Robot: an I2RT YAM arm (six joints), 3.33 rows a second.
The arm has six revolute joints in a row. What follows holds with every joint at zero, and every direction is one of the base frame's.
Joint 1 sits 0.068 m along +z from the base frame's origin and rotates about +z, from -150 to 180 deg.
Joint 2 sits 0.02 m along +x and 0.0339 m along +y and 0.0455 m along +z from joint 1 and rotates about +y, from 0 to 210 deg.
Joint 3 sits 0.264 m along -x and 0.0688 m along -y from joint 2 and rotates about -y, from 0 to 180 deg.
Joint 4 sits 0.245 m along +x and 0.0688 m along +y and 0.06 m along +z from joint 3 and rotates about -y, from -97 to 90 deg.
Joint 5 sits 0.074 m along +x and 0.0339 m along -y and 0.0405 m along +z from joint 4 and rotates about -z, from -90 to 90 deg.
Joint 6 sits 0.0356 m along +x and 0.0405 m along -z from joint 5 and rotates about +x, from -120 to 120 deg.
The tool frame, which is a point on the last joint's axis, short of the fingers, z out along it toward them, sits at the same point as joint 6; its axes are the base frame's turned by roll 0, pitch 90 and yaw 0 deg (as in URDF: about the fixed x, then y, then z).
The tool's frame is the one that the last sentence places.
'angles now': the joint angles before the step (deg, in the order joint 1, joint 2, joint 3, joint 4, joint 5, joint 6). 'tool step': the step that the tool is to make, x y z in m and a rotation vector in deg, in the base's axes. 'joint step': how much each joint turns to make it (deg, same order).
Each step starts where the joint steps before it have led.
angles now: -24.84, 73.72, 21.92, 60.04, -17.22, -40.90
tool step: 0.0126, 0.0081, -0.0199, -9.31, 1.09, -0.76
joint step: 3.12, 7.41, -0.99, 8.38, 2.55, -9.82
